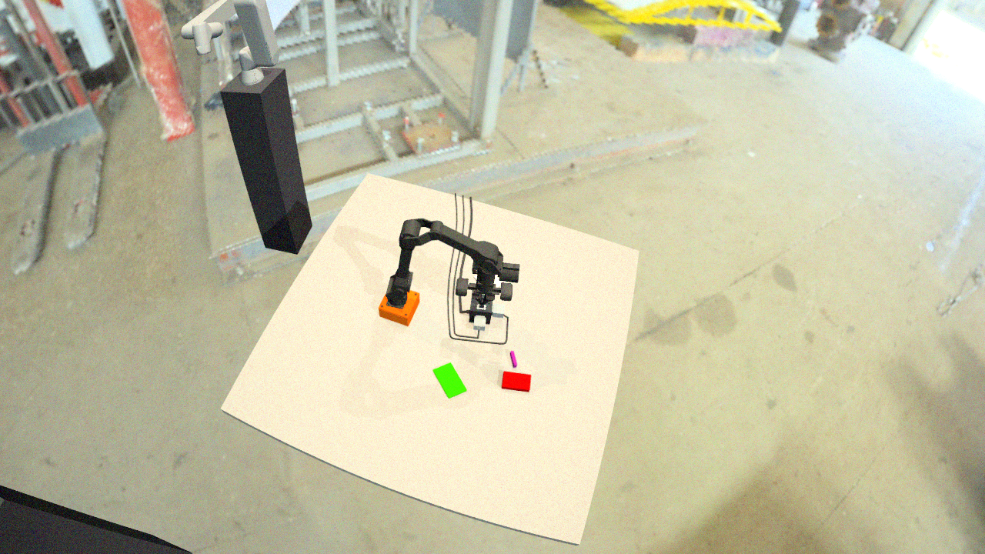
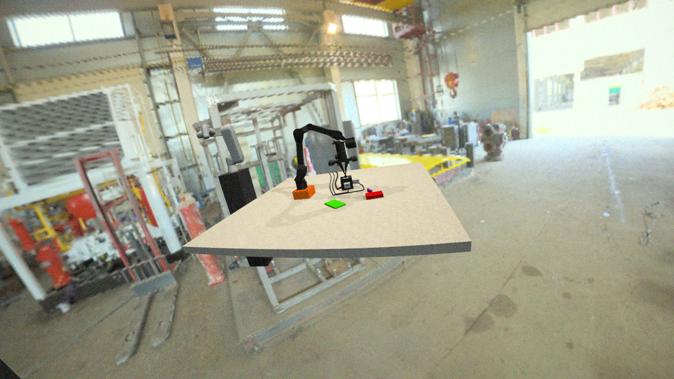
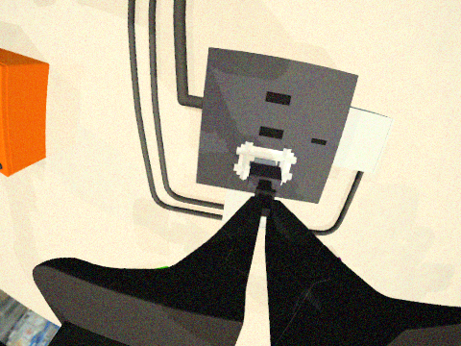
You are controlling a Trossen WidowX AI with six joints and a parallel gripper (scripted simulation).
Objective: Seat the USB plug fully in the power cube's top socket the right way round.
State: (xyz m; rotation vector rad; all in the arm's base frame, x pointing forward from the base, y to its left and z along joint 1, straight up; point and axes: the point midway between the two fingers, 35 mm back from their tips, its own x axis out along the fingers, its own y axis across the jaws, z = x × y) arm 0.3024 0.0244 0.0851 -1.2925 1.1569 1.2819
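Now: gripper tip 1 cm to the right of the USB socket and 4 cm above it. From my gripper tip the other things lie so: white card 1 cm ahead, 19 cm to the left, 10 cm below; USB plug 2 cm below; small magenta stick 14 cm ahead, 14 cm to the right, 10 cm below.
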